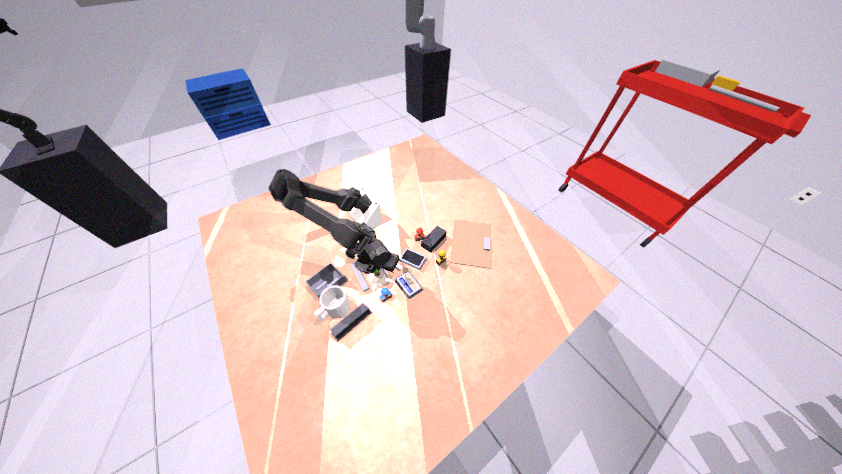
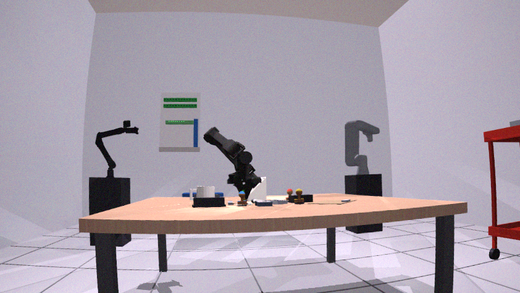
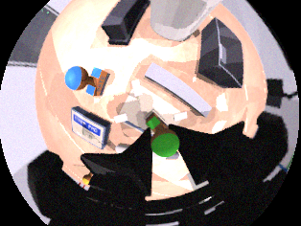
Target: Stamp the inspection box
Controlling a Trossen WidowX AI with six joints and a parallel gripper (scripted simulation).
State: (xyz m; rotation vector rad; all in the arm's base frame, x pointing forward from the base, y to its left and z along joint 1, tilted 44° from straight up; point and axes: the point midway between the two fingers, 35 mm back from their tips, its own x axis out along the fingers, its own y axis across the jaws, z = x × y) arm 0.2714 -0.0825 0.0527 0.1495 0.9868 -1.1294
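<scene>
My gripper tip is now 30 mm above the white card and 10 mm short of it. From my gripper tip the other things lie so: green-knobbed stamp: right at my gripper tip; blue-knobbed stamp: 120 mm ahead, 20 mm to the right; blue-and-white flat pad: 120 mm ahead, 70 mm to the left, 10 mm below.
</scene>
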